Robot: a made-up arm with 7 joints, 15 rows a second.
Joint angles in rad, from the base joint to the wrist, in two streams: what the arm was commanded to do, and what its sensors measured. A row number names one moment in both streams.
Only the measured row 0 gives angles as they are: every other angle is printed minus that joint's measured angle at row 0.
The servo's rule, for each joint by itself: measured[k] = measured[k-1] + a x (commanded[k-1-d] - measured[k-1]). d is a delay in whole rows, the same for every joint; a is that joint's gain. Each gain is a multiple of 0.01, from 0.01 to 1. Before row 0 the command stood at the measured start. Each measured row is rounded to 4 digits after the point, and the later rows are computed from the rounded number. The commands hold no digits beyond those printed.
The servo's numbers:
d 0
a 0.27 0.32 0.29 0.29 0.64 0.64 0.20
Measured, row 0: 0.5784, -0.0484, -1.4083, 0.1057, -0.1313, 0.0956, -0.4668
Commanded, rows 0 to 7: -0.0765, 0.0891, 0.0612, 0.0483, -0.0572, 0.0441, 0.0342; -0.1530, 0.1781, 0.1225, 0.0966, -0.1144, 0.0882, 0.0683; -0.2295, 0.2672, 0.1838, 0.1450, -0.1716, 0.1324, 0.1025; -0.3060, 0.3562, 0.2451, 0.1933, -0.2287, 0.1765, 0.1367; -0.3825, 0.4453, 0.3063, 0.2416, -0.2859, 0.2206, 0.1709; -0.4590, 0.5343, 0.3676, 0.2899, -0.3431, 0.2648, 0.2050; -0.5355, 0.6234, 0.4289, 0.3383, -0.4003, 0.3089, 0.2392; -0.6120, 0.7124, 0.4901, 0.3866, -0.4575, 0.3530, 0.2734
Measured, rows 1 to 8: -0.0207, 0.0285, 0.0177, 0.0140, -0.0366, 0.0282, 0.0068; -0.0564, 0.0764, 0.0481, 0.0380, -0.0864, 0.0666, 0.0191; -0.1031, 0.1375, 0.0875, 0.0690, -0.1409, 0.1087, 0.0358; -0.1579, 0.2075, 0.1332, 0.1050, -0.1971, 0.1521, 0.0560; -0.2185, 0.2836, 0.1834, 0.1446, -0.2539, 0.1959, 0.0790; -0.2834, 0.3638, 0.2368, 0.1867, -0.3110, 0.2400, 0.1042; -0.3515, 0.4469, 0.2925, 0.2307, -0.3682, 0.2841, 0.1312; -0.4218, 0.5319, 0.3498, 0.2759, -0.4254, 0.3282, 0.1596
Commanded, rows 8 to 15: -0.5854, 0.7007, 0.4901, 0.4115, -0.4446, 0.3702, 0.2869; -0.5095, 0.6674, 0.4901, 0.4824, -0.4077, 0.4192, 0.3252; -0.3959, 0.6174, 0.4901, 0.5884, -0.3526, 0.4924, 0.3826; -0.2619, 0.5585, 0.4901, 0.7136, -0.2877, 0.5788, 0.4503; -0.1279, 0.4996, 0.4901, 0.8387, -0.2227, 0.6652, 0.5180; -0.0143, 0.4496, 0.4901, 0.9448, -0.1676, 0.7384, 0.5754; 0.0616, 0.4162, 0.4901, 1.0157, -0.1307, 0.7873, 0.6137; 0.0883, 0.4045, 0.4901, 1.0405, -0.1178, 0.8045, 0.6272
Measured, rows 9 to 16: -0.4660, 0.5859, 0.3905, 0.3152, -0.4377, 0.3551, 0.1851; -0.4777, 0.6120, 0.4194, 0.3637, -0.4185, 0.3961, 0.2131; -0.4556, 0.6137, 0.4399, 0.4289, -0.3763, 0.4577, 0.2470; -0.4033, 0.5960, 0.4545, 0.5115, -0.3196, 0.5352, 0.2877; -0.3289, 0.5652, 0.4648, 0.6064, -0.2576, 0.6184, 0.3338; -0.2440, 0.5282, 0.4721, 0.7045, -0.2000, 0.6952, 0.3821; -0.1615, 0.4924, 0.4773, 0.7947, -0.1556, 0.7541, 0.4284; -0.0941, 0.4643, 0.4810, 0.8660, -0.1314, 0.7864, 0.4682
